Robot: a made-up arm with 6 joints. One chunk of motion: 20 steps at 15 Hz.
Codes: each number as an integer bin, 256 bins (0 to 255) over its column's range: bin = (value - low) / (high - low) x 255, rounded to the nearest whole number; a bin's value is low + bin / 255 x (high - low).
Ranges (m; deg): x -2.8..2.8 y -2.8..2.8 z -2.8..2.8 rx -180..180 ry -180..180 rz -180..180
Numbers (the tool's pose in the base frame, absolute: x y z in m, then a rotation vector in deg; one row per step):
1: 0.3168 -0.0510 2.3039 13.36 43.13 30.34
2: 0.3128 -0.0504 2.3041 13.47 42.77 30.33
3: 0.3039 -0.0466 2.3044 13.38 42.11 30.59
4: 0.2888 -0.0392 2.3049 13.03 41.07 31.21
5: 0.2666 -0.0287 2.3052 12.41 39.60 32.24
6: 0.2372 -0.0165 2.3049 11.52 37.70 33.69
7: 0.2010 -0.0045 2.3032 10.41 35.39 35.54
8: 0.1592 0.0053 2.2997 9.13 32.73 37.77
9: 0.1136 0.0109 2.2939 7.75 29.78 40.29
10: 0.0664 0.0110 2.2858 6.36 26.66 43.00
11: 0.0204 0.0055 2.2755 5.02 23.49 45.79
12: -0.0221 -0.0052 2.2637 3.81 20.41 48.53
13: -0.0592 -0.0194 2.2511 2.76 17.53 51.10
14: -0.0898 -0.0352 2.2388 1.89 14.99 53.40
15: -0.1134 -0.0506 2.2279 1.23 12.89 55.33
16: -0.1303 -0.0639 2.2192 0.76 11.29 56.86
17: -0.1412 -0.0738 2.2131 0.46 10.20 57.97
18: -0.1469 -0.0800 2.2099 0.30 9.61 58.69
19: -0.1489 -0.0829 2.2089 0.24 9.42 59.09
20: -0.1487 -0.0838 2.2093 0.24 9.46 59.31
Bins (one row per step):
1: 142 125 232 137 158 149
2: 142 125 232 137 158 149
3: 141 125 232 137 157 149
4: 141 126 232 137 157 150
5: 140 126 232 136 156 150
6: 138 127 232 136 154 151
7: 137 127 232 135 153 153
8: 135 128 232 134 151 154
9: 133 128 232 133 149 156
10: 131 128 232 132 146 158
11: 128 128 231 131 144 160
12: 126 127 231 130 142 162
13: 125 127 230 129 140 164
14: 123 126 229 129 138 165
15: 122 125 229 128 137 167
16: 122 125 229 128 135 168
17: 121 124 228 128 135 169
18: 121 124 228 128 134 169
19: 121 124 228 128 134 169
20: 121 124 228 128 134 170

